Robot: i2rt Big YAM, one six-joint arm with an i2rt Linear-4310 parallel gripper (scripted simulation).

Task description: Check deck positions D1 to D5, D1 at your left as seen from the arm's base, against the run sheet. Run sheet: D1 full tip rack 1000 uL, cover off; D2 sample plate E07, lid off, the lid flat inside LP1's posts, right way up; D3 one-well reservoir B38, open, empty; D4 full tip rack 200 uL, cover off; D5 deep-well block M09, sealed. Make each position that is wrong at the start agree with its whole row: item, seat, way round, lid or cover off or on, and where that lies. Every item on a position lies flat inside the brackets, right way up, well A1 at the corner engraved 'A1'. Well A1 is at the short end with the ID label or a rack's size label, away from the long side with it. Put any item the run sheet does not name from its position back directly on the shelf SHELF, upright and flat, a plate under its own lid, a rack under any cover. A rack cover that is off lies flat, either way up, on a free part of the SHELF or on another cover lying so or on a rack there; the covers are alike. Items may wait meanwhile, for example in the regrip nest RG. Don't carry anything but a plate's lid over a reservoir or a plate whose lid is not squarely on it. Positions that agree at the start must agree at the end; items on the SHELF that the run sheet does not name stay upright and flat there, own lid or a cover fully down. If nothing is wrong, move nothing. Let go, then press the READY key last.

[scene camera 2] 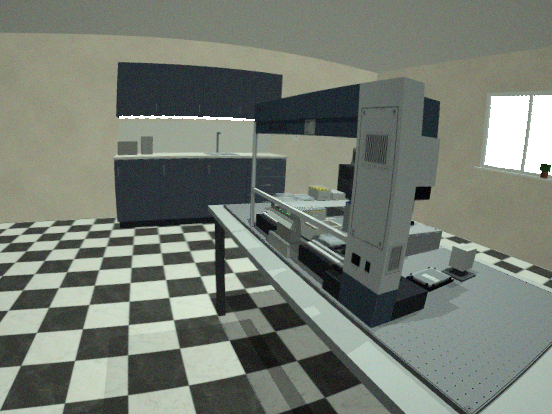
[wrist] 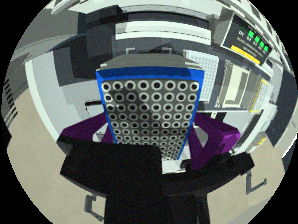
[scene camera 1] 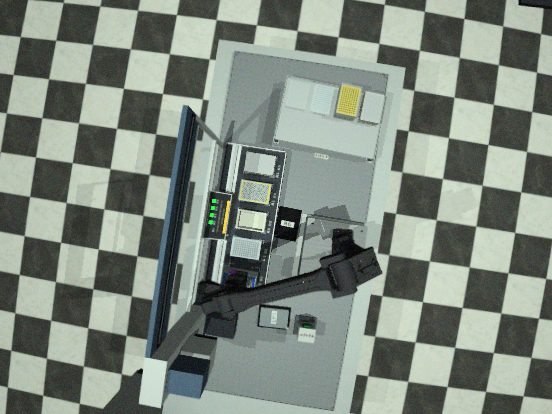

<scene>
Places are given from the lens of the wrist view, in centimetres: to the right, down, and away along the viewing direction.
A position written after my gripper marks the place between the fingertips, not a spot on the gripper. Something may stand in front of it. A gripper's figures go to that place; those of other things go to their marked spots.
my gripper [wrist: 150, 111]: 0, 0, 13
blue-framed tip rack [wrist: 149, 99]: 0, -1, 8
</scene>
